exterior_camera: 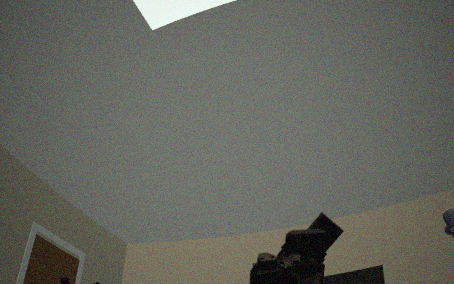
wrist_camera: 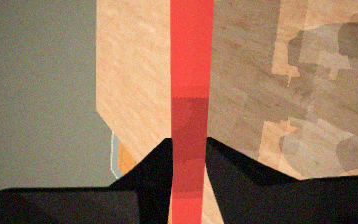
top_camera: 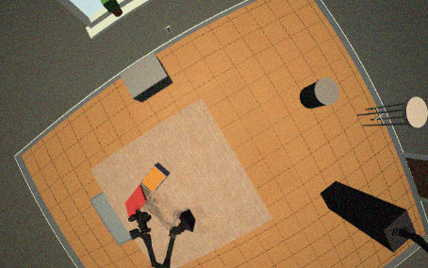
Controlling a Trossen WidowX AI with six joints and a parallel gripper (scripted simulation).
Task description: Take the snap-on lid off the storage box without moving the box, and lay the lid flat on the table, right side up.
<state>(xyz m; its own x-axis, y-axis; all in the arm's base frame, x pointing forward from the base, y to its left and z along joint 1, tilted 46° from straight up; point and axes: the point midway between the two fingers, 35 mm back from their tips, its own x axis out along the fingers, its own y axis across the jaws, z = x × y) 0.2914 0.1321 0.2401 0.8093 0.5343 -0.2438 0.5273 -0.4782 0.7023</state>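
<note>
Right now the red lid is 60 mm ahead of my gripper tip, 50 mm below it and 20 mm to the left of it. Round my gripper tip: blue box (250 mm to the right, 140 mm ahead, 110 mm below).
</note>
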